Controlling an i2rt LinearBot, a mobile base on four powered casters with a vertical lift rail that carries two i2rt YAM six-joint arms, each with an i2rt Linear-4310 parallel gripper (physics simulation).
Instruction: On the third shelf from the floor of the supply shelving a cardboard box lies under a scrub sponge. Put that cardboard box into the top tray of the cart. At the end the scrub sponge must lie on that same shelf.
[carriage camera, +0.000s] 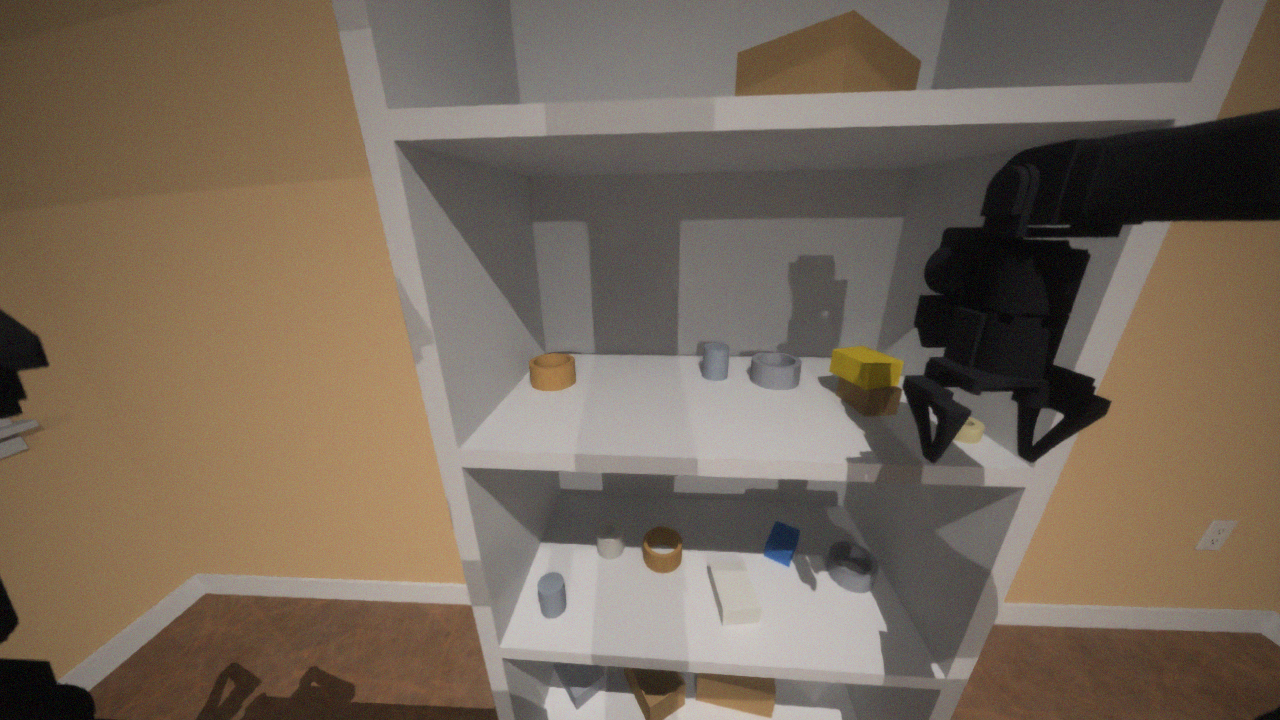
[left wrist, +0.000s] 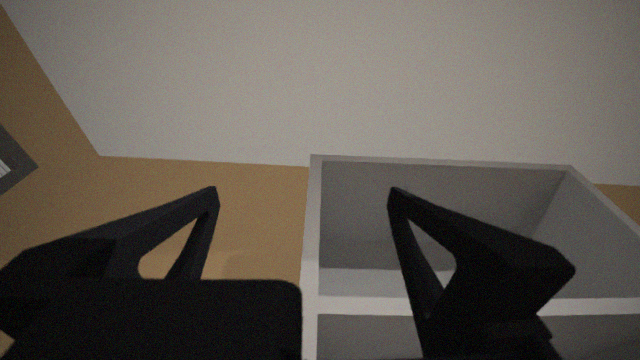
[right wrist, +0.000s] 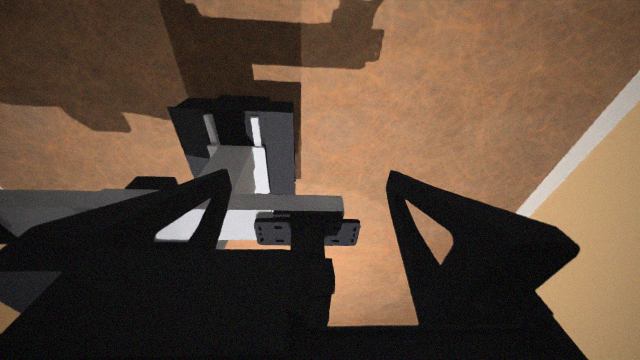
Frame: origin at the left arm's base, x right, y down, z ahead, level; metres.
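Where they show: left gripper, fingertip midpoint: (left wrist: 304, 195); right gripper, fingertip midpoint: (carriage camera: 977, 459) (right wrist: 309, 178); right arm's base, origin of the base link: (right wrist: 307, 230).
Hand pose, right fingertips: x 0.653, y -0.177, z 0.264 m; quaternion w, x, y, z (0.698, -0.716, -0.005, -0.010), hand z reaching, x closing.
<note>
After its pixels a point has its place.
The brown cardboard box (carriage camera: 870, 399) {y -0.109, x 0.699, z 0.540 m} lies on the white shelf (carriage camera: 644, 429) {y -0.075, x 0.306, z 0.489 m} at its right part, under the yellow scrub sponge (carriage camera: 864, 366) {y -0.164, x 0.686, z 0.557 m}, which sits flat on it. My right gripper (carriage camera: 981, 456) {y -0.177, x 0.653, z 0.264 m} (right wrist: 309, 178) {y -0.177, x 0.653, z 0.264 m} is open and empty. It points down, appears just right of the box and sponge, and stands in front of the shelving; the right wrist view shows floor between and beyond its fingers. My left gripper (left wrist: 304, 195) {y -0.437, x -0.009, z 0.044 m} is open and empty, facing the wall and the upper shelving. The cart's top tray cannot be made out in these views.
A pale yellow ring (carriage camera: 970, 430) {y -0.098, x 0.809, z 0.456 m} lies partly behind the right fingers. A grey ring (carriage camera: 775, 370) {y -0.118, x 0.566, z 0.651 m}, a blue-grey cylinder (carriage camera: 715, 361) {y -0.120, x 0.452, z 0.695 m} and an orange ring (carriage camera: 552, 371) {y -0.119, x 0.115, z 0.638 m} share the shelf. A large box (carriage camera: 827, 58) {y -0.592, x 0.535, z 0.500 m} stands one shelf up. Several objects stand below. Robot parts show under the right gripper.
</note>
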